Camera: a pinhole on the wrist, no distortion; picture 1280 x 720 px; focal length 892.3 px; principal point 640.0 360.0 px. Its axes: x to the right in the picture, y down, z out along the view. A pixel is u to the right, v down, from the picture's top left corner.
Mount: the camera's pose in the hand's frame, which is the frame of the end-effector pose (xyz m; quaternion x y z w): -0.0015 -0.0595 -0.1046 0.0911 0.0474 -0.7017 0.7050
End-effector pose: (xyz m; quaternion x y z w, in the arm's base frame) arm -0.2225 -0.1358 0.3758 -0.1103 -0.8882 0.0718 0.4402
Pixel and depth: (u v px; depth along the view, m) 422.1 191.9 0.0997
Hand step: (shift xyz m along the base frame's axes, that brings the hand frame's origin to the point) 0.0111 -0.0599 -0.0059
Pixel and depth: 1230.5 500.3 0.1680
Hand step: -0.0678 -0.1915 0.0333
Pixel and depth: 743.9 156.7 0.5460
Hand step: -0.2641 -0.2737 -0.3168
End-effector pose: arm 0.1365 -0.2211 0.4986 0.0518 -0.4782 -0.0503 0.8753
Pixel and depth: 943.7 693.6 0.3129
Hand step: -0.1149 -0.2442 0.1508
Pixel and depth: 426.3 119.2 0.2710
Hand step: -0.1934 -0.0426 0.0076
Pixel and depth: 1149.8 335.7 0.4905
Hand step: -0.3087 -0.4334 0.0776
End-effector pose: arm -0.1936 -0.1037 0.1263 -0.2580 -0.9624 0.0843 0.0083
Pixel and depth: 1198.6 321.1 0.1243
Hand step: -0.0675 -0.1435 0.0255
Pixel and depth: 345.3 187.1 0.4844
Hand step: 0.0876 -0.1227 -0.3863
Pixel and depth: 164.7 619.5 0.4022
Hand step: -0.0611 0.0520 -0.3477
